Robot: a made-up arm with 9 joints. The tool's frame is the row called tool.
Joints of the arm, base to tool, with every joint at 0 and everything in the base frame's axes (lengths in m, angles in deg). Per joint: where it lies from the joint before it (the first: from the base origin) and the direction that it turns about. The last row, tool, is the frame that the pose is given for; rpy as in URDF.
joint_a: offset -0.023 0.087 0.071 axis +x
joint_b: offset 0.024 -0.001 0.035 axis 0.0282 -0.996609 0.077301
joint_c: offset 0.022 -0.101 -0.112 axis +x
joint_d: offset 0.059 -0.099 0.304 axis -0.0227 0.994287 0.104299
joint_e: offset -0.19 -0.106 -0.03 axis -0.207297 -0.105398 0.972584
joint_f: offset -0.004 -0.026 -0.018 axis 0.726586 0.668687 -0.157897
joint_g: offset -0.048 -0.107 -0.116 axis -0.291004 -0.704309 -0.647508
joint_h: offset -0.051 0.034 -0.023 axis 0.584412 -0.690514 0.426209
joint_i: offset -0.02 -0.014 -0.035 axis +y
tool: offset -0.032 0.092 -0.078 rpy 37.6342 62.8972 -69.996
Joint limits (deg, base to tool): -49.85..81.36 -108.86..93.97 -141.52..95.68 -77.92..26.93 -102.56..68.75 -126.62..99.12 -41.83..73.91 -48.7..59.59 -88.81..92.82
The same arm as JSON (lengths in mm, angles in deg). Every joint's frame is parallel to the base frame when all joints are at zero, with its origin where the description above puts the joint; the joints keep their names.
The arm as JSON. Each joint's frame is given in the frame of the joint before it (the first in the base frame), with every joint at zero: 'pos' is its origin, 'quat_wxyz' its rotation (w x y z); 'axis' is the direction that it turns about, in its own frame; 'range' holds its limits. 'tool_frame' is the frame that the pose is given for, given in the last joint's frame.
{"length_unit": "mm", "angle_unit": "deg", "joints": [{"joint": "joint_a", "pos": [-23.0, 87.0, 71.0], "quat_wxyz": [1.0, 0.0, 0.0, 0.0], "axis": [1.0, 0.0, 0.0], "range": [-49.85, 81.36]}, {"joint": "joint_b", "pos": [24.0, -1.0, 35.0], "quat_wxyz": [1.0, 0.0, 0.0, 0.0], "axis": [0.0282, -0.996609, 0.077301], "range": [-108.86, 93.97]}, {"joint": "joint_c", "pos": [22.0, -101.0, -112.0], "quat_wxyz": [1.0, 0.0, 0.0, 0.0], "axis": [1.0, 0.0, 0.0], "range": [-141.52, 95.68]}, {"joint": "joint_d", "pos": [59.0, -99.0, 304.0], "quat_wxyz": [1.0, 0.0, 0.0, 0.0], "axis": [-0.0227, 0.994287, 0.104299], "range": [-77.92, 26.93]}, {"joint": "joint_e", "pos": [-190.0, -106.0, -30.0], "quat_wxyz": [1.0, 0.0, 0.0, 0.0], "axis": [-0.207297, -0.105398, 0.972584], "range": [-102.56, 68.75]}, {"joint": "joint_f", "pos": [-4.0, -26.0, -18.0], "quat_wxyz": [1.0, 0.0, 0.0, 0.0], "axis": [0.726586, 0.668687, -0.157897], "range": [-126.62, 99.12]}, {"joint": "joint_g", "pos": [-48.0, -107.0, -116.0], "quat_wxyz": [1.0, 0.0, 0.0, 0.0], "axis": [-0.291004, -0.704309, -0.647508], "range": [-41.83, 73.91]}, {"joint": "joint_h", "pos": [-51.0, 34.0, -23.0], "quat_wxyz": [1.0, 0.0, 0.0, 0.0], "axis": [0.584412, -0.690514, 0.426209], "range": [-48.7, 59.59]}, {"joint": "joint_i", "pos": [-20.0, -14.0, -35.0], "quat_wxyz": [1.0, 0.0, 0.0, 0.0], "axis": [0.0, 1.0, 0.0], "range": [-88.81, 92.82]}], "tool_frame": {"pos": [-32.0, 92.0, -78.0], "quat_wxyz": [0.564973, 0.508656, 0.246724, -0.601001]}}
